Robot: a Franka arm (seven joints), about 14 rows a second.
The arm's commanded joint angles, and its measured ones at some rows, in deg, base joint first. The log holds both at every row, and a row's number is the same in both.
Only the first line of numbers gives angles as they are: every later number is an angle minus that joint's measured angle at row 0.
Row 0, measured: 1.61 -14.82 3.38 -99.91 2.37 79.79 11.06
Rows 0 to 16, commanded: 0.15 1.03 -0.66 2.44 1.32 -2.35 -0.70; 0.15 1.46 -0.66 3.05 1.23 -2.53 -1.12; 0.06 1.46 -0.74 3.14 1.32 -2.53 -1.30; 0.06 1.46 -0.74 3.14 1.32 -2.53 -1.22; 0.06 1.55 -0.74 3.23 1.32 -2.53 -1.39; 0.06 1.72 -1.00 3.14 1.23 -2.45 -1.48; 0.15 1.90 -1.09 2.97 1.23 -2.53 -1.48; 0.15 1.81 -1.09 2.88 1.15 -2.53 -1.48; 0.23 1.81 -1.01 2.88 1.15 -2.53 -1.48; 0.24 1.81 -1.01 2.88 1.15 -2.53 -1.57; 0.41 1.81 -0.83 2.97 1.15 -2.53 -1.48; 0.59 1.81 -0.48 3.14 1.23 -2.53 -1.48; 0.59 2.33 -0.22 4.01 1.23 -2.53 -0.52; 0.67 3.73 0.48 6.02 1.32 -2.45 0.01; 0.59 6.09 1.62 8.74 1.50 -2.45 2.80; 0.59 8.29 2.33 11.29 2.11 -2.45 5.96; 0.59 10.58 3.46 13.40 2.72 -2.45 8.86
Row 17, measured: 0.33 4.32 1.92 6.23 0.92 -1.16 3.37
